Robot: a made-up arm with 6 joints.
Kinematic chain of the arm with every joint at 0, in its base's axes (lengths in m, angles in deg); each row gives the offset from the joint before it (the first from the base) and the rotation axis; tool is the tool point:
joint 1: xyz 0 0 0.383 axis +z
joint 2: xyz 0 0 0 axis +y
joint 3: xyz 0 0 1.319 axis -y
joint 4: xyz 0 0 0 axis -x
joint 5: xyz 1.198 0 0 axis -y
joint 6: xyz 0 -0.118 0 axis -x
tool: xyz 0 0 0
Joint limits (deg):
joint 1: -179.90..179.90
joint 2: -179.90..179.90
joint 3: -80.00..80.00
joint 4: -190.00..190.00
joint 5: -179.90..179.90
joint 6: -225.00..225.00
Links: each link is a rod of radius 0.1 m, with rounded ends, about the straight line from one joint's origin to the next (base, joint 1, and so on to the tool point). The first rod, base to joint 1, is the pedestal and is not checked.
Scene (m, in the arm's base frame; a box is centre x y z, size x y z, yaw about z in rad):
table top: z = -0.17
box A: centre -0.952 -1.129 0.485 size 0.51 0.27 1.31 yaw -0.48
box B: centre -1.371 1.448 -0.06 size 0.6 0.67 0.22 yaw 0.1
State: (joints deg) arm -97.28 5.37 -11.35 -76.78 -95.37 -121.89
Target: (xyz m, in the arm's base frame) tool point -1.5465 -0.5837 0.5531
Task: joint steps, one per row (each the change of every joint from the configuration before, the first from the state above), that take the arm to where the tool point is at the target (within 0.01 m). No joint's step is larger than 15 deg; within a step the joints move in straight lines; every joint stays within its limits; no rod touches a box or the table.
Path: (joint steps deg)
1: -5.30 -7.13 13.73 0.34 -4.95 -0.71
2: -5.31 -7.14 13.73 0.35 -4.95 -0.72
3: -5.30 -7.13 13.73 0.34 -4.95 -0.71
4: -5.31 -7.14 13.73 0.34 -4.96 -0.72
5: -7.92 12.29 -9.19 0.60 3.96 0.58
6: -7.91 12.28 -9.19 0.60 3.97 0.57
7: -7.92 12.29 -9.19 0.60 3.96 0.57
8: -7.92 12.28 -9.19 0.60 3.96 0.57
9: -7.92 12.29 -9.19 0.60 3.96 0.57

